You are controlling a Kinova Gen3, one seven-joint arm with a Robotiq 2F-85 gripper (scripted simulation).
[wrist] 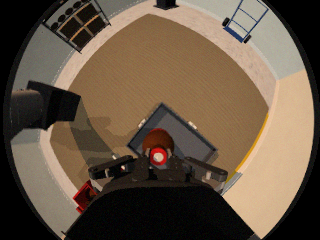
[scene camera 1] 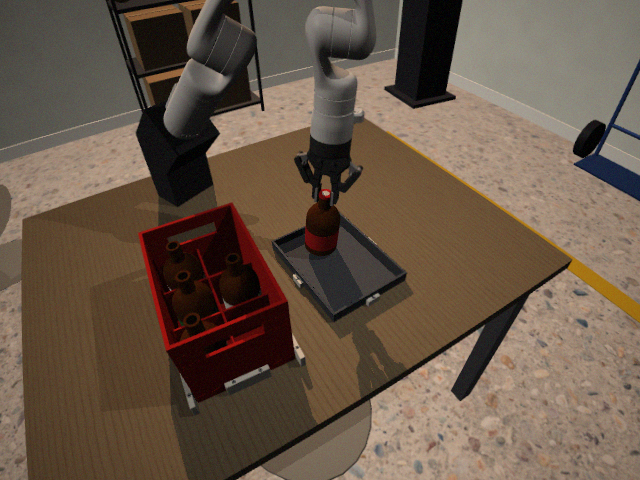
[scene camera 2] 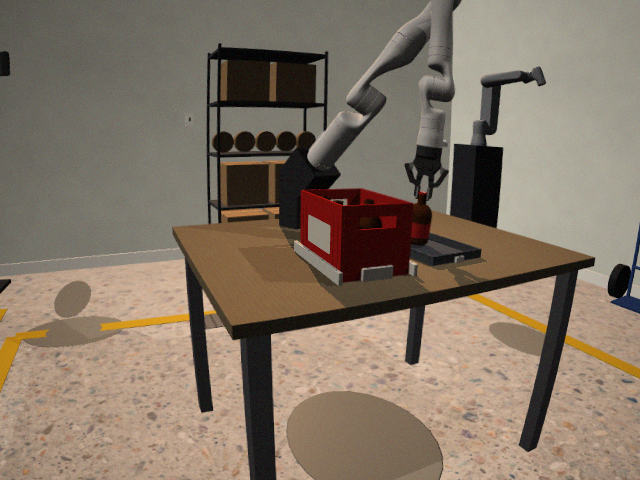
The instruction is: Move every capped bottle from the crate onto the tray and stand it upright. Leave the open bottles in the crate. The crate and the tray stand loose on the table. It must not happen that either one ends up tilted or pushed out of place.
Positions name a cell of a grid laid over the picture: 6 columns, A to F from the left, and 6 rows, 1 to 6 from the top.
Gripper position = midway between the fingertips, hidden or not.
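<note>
You can see my gripper (scene camera 1: D3) in scene camera 1, and it's also there in scene camera 2 (scene camera 2: D3) and in the wrist view (wrist: C4). There's a dark grey tray (scene camera 1: D4) too, and the tray also appears in scene camera 2 (scene camera 2: E4) and in the wrist view (wrist: D4). And I can see a red crate (scene camera 2: D3).
</note>
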